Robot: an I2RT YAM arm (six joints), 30 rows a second.
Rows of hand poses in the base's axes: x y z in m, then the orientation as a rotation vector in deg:
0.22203 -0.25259 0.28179 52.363 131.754 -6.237
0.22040 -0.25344 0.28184 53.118 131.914 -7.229
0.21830 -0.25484 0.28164 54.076 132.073 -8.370
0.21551 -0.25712 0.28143 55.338 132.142 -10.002
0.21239 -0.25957 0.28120 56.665 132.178 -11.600
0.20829 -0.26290 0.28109 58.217 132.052 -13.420
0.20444 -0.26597 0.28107 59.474 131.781 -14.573
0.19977 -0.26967 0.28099 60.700 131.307 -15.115
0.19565 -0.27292 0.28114 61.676 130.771 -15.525
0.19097 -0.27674 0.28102 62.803 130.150 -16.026
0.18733 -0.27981 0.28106 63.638 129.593 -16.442
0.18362 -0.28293 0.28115 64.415 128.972 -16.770
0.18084 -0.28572 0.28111 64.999 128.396 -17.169
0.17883 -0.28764 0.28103 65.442 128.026 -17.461
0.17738 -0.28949 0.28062 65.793 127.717 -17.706
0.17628 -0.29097 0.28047 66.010 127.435 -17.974
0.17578 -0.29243 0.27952 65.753 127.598 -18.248
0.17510 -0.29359 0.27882 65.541 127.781 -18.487
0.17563 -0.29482 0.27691 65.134 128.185 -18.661
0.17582 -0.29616 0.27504 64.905 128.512 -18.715
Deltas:
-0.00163 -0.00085 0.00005 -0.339 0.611 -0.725
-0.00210 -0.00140 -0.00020 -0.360 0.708 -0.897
-0.00279 -0.00228 -0.00021 -0.590 0.863 -1.241
-0.00312 -0.00245 -0.00023 -0.544 0.855 -1.280
-0.00410 -0.00333 -0.00011 -0.646 0.858 -1.517
-0.00385 -0.00307 -0.00002 -0.371 0.451 -1.188
-0.00467 -0.00370 -0.00008 -0.070 0.058 -1.070
-0.00412 -0.00325 0.00015 -0.097 -0.090 -0.883
-0.00468 -0.00382 -0.00012 -0.126 -0.087 -1.028
-0.00364 -0.00307 0.00004 -0.154 -0.123 -0.796
-0.00371 -0.00312 0.00009 -0.145 -0.219 -0.752
-0.00278 -0.00279 -0.00004 -0.241 -0.191 -0.629
-0.00201 -0.00192 -0.00008 -0.149 -0.091 -0.459
-0.00145 -0.00185 -0.00041 -0.132 -0.079 -0.372
-0.00110 -0.00148 -0.00015 -0.186 -0.075 -0.280
-0.00050 -0.00146 -0.00095 -0.196 0.192 0.148
-0.00068 -0.00116 -0.00070 -0.150 0.204 0.130
0.00053 -0.00123 -0.00191 -0.098 0.319 0.330
0.00019 -0.00134 -0.00187 0.011 0.245 0.219

